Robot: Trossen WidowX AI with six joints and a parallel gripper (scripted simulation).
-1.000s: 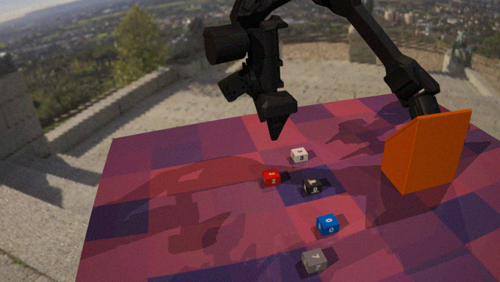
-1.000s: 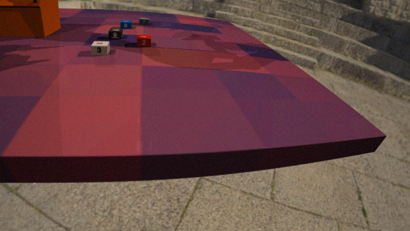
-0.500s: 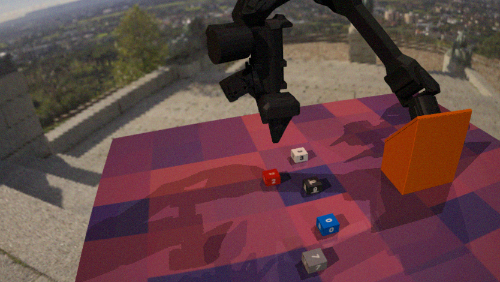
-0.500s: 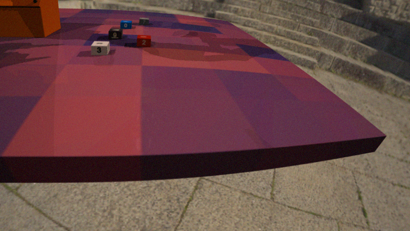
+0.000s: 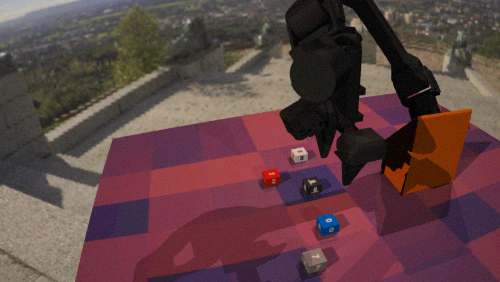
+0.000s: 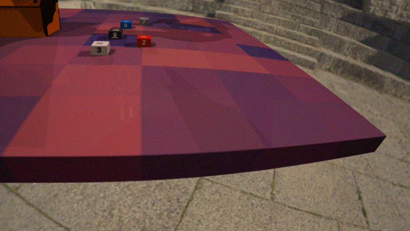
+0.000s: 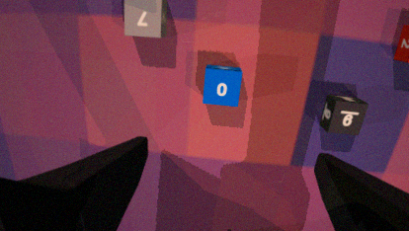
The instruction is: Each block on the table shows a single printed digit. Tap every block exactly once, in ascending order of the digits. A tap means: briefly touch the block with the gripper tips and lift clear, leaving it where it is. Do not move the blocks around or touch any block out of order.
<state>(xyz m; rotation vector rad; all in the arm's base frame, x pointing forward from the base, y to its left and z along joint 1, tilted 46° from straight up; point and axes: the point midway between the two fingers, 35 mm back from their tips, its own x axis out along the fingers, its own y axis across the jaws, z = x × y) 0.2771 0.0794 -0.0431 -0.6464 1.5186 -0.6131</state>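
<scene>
The blue 0 block lies 110 mm below my gripper tip. The rest, counted from my gripper tip: red 2 block: 70 mm ahead, 170 mm to the right, 110 mm below; white 3 block: 20 mm behind, 240 mm to the right, 110 mm below; grey 7 block: 60 mm ahead, 80 mm to the left, 110 mm below.
</scene>
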